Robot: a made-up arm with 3 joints. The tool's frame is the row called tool.
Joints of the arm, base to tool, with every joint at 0 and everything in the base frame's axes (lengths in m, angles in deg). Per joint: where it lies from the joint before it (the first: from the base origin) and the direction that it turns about. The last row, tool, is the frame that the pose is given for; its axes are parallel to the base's.
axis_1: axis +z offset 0 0 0.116
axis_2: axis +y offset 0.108 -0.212 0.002
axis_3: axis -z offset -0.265 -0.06 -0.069
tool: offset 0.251 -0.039 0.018
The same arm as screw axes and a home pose.
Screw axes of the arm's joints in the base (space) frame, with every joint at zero. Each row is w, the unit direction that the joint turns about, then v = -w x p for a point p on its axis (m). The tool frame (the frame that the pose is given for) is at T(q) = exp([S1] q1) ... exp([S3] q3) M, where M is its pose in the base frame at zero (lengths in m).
S1 = (0, 0, 1, 0, 0, 0)
S2 = (0, 1, 0, -0.118, 0, 0.108)
S3 = (0, 0, -1, 0.272, -0.157, 0)
M: xyz 0.094 -0.311 0.067 (m) rpy 0 0 0 (rad, as in URDF)

